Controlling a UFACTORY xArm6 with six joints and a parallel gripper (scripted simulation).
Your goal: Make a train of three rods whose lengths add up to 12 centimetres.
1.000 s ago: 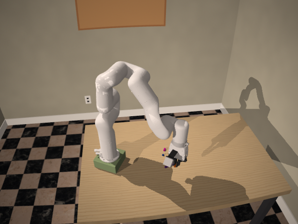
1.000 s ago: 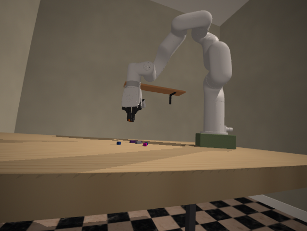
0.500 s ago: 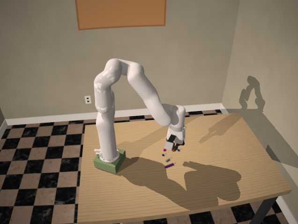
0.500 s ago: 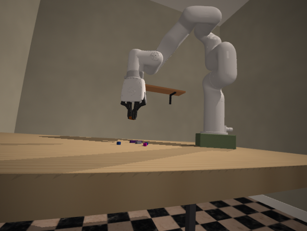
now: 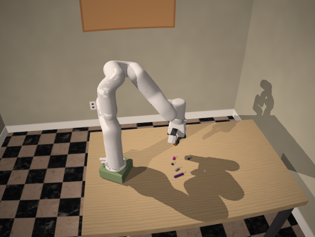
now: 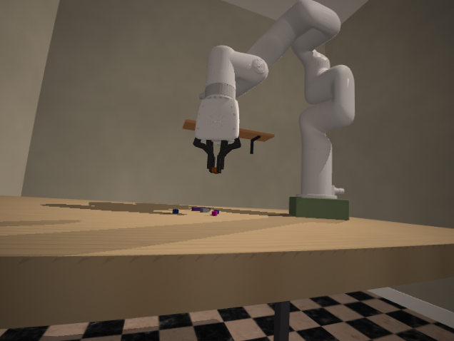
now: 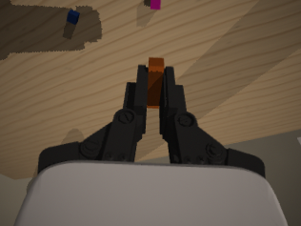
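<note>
My gripper is now 20 mm above the orange rod. Also, from my hand: grey rod: 120 mm to the right, 120 mm below; then magenta rod: 120 mm below, 30 mm to the right, 10 mm behind; then purple rod: 170 mm to the right, 120 mm below, 10 mm ahead.
</note>
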